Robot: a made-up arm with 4 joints.
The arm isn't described. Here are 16 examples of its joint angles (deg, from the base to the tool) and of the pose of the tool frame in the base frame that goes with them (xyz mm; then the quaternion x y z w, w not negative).
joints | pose
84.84 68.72 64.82 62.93 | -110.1 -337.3 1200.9 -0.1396 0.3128 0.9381 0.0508
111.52 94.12 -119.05 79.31 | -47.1 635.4 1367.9 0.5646 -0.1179 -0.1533 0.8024
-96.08 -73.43 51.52 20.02 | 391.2 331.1 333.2 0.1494 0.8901 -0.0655 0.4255
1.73 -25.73 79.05 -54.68 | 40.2 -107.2 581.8 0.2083 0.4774 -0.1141 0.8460
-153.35 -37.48 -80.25 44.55 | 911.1 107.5 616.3 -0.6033 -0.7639 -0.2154 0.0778
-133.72 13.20 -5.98 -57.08 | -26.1 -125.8 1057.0 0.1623 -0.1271 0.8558 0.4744
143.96 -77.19 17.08 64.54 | -375.9 656.7 83.6 -0.5315 0.7165 -0.1701 0.4186
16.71 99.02 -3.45 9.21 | -135.0 806.2 842.2 -0.1703 -0.2199 -0.1964 0.9403
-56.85 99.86 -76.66 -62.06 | -612.9 -349.0 665.0 -0.1086 -0.6342 0.7479 0.1633
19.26 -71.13 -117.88 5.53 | -851.6 428.2 195.3 -0.4512 0.8833 0.1014 0.0769
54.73 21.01 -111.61 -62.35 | -556.6 452.8 591.8 -0.3143 -0.8515 -0.0908 0.4099
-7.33 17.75 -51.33 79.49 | -664.6 -548.9 1155.5 0.8981 0.0337 0.2062 0.3870
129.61 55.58 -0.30 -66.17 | 173.9 -14.6 940.6 -0.3238 0.2775 -0.8073 0.4080
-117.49 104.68 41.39 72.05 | -785.0 -85.5 993.3 0.3661 -0.0294 0.4533 0.8122
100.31 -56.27 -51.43 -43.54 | -374.5 657.0 701.9 0.0600 -0.7366 -0.6718 0.0501
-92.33 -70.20 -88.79 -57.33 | 28.7 -612.0 556.0 0.7704 -0.1719 -0.0463 0.6122
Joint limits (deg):
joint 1: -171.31..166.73
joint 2: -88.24..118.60
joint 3: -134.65..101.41
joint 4: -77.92..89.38
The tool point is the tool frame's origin. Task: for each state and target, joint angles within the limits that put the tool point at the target. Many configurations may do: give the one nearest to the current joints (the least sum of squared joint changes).
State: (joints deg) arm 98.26 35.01 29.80 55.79
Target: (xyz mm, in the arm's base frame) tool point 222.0 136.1 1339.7
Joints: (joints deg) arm 76.31 65.83 9.95 36.54
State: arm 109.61 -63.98 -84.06 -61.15
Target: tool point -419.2 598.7 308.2
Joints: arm 55.68 -35.25 -134.07 -39.31
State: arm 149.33 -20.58 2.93 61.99
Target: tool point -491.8 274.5 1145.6
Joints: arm 149.09 1.90 26.32 24.19
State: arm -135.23 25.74 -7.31 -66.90
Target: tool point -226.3 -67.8 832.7
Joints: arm -127.00 46.09 34.16 -75.00
